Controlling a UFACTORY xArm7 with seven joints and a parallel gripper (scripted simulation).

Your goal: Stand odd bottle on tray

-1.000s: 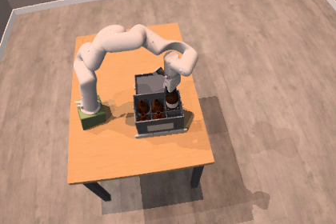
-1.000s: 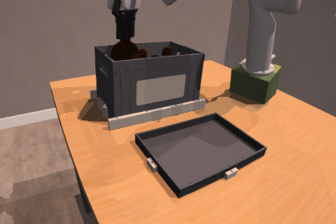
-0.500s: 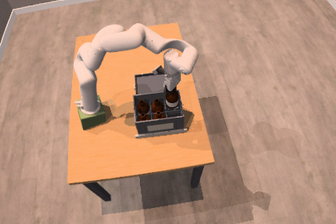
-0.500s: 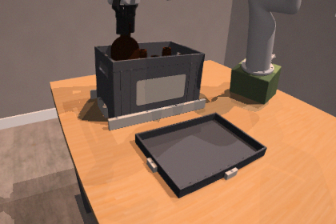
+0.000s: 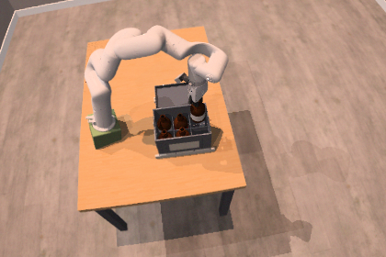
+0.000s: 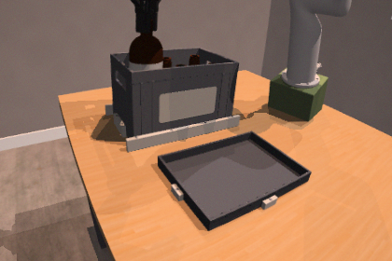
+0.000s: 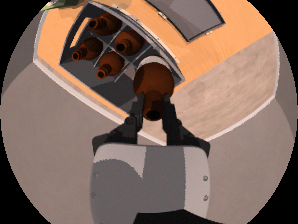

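Now: the glass bottle 7 cm below my hand. Round my hand: crate (9 cm behind, 4 cm to the right, 18 cm below); then dark tray (9 cm behind, 23 cm to the left, 26 cm below).
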